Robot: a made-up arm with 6 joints.
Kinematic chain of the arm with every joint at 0, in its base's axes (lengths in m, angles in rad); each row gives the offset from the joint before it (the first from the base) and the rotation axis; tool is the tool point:
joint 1: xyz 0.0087 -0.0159 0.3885 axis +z
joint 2: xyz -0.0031 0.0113 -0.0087 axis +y
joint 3: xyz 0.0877 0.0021 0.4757 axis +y
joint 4: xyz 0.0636 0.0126 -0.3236 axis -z
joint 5: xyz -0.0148 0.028 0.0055 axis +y
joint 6: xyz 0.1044 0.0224 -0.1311 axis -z
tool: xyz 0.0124 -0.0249 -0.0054
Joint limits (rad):
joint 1: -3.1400..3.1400
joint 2: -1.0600..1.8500
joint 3: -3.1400..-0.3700
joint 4: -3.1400..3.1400
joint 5: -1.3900..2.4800
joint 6: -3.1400..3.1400
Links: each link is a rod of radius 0.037 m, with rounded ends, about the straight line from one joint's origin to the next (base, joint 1, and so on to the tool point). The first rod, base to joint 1, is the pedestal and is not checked.
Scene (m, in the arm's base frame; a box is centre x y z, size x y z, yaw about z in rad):
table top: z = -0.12
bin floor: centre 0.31 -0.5 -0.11 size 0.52 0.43 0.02 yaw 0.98
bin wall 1: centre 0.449 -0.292 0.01 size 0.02 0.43 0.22 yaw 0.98
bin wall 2: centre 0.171 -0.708 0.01 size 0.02 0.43 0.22 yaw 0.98
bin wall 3: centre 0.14 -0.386 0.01 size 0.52 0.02 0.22 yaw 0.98
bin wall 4: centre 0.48 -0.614 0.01 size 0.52 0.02 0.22 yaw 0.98
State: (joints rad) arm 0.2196 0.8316 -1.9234 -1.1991 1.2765 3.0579
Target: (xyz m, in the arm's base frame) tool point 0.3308 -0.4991 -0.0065
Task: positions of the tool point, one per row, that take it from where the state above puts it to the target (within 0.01 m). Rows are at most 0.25 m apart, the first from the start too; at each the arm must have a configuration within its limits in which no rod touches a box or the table.
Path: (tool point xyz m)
1: 0.7389 -0.1137 0.3409
2: 0.6381 -0.2921 0.3033
3: 0.4956 -0.4232 0.2755
4: 0.3308 -0.4991 0.2574
5: 0.3403 -0.5106 0.1278
6: 0.3308 -0.4991 -0.0065

